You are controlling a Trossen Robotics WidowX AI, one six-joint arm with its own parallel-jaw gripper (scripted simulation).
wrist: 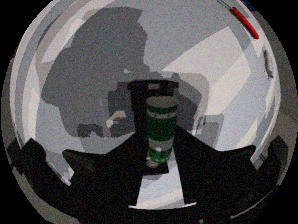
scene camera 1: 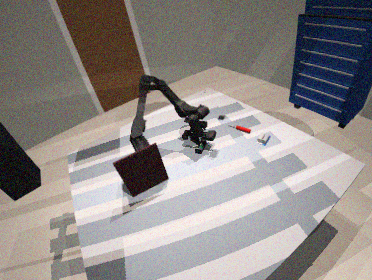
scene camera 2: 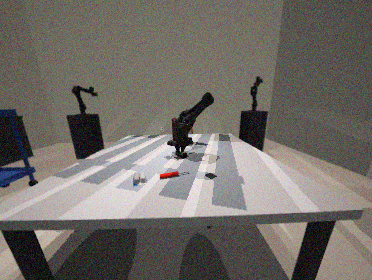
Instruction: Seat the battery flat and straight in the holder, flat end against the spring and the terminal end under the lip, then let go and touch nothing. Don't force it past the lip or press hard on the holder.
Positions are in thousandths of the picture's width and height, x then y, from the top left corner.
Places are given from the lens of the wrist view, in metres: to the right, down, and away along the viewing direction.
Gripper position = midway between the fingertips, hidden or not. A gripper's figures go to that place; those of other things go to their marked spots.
my gripper (wrist: 539,574): 0.01, 0.01, 0.10
cylindrical battery (wrist: 542,507): 0.01, 0.00, 0.07
